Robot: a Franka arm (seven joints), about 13 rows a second.
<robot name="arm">
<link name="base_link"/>
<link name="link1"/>
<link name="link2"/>
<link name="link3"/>
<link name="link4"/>
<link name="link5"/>
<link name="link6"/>
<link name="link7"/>
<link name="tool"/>
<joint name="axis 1" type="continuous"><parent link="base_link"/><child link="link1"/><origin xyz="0 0 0.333" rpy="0 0 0"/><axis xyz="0 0 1"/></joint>
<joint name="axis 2" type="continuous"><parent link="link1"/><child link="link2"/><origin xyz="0 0 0" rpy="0 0 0"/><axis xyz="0 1 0"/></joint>
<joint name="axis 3" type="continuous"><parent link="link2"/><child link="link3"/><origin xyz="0 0 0.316" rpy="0 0 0"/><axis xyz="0 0 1"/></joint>
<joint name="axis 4" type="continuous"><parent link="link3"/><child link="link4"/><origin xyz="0.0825 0 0" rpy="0 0 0"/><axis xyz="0 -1 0"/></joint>
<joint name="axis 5" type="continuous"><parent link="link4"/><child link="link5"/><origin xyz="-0.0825 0 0.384" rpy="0 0 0"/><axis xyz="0 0 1"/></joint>
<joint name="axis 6" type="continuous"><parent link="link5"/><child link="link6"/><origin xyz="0 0 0" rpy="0 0 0"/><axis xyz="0 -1 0"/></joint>
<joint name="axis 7" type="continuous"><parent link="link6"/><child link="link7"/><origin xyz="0.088 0 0" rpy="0 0 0"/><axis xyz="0 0 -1"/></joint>
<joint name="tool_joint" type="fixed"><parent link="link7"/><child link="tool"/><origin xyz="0 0 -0.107" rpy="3.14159 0 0"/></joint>
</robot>
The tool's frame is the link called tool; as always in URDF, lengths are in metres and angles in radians. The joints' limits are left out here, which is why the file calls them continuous.
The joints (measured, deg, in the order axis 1, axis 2, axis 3, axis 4, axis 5, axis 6, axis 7), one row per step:
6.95, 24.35, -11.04, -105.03, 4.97, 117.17, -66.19
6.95, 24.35, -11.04, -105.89, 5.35, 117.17, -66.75
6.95, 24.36, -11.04, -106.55, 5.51, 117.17, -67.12
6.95, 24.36, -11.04, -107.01, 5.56, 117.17, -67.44
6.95, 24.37, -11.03, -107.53, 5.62, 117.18, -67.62
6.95, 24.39, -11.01, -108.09, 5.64, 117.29, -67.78
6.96, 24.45, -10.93, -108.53, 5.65, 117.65, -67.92
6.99, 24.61, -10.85, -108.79, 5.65, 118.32, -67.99
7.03, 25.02, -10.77, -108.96, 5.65, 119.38, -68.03
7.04, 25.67, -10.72, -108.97, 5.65, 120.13, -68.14
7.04, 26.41, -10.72, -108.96, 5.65, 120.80, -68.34
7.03, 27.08, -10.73, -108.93, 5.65, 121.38, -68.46
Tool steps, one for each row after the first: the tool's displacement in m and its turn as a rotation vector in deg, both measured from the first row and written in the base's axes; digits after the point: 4 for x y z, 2 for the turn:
-0.0045, 0.0001, -0.0062, 0.46, 0.81, 0.24
-0.0081, 0.0001, -0.0110, 0.69, 1.46, 0.44
-0.0106, 0.0000, -0.0142, 0.83, 1.91, 0.69
-0.0135, 0.0000, -0.0180, 0.95, 2.41, 0.79
-0.0164, 0.0001, -0.0220, 1.03, 2.88, 0.90
-0.0181, 0.0008, -0.0253, 1.07, 3.02, 1.08
-0.0183, 0.0017, -0.0281, 1.03, 2.78, 1.24
-0.0174, 0.0025, -0.0325, 0.90, 2.30, 1.38
-0.0167, 0.0028, -0.0386, 0.78, 2.22, 1.55
-0.0163, 0.0025, -0.0455, 0.66, 2.28, 1.75
-0.0160, 0.0021, -0.0516, 0.53, 2.34, 1.85

